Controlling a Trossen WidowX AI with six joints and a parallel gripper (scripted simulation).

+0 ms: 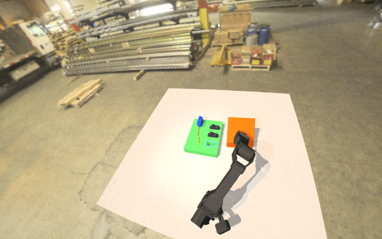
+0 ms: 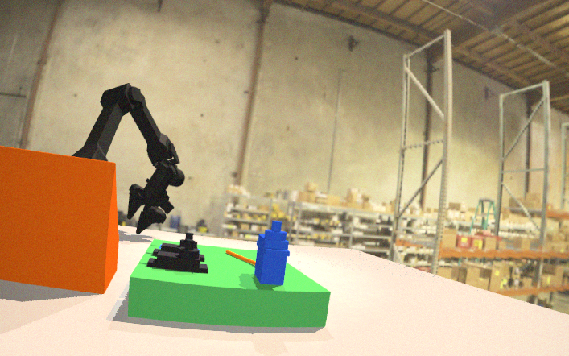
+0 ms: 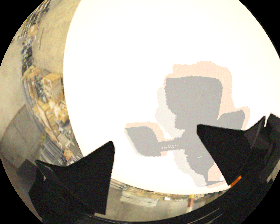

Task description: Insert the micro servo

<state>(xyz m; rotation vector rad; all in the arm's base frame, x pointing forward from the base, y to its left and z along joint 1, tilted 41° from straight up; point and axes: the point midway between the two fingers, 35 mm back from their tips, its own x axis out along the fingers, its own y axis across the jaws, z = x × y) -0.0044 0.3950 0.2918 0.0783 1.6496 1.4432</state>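
Right now the green deck is 46 cm to the right of my gripper tip and 32 cm ahead of it.
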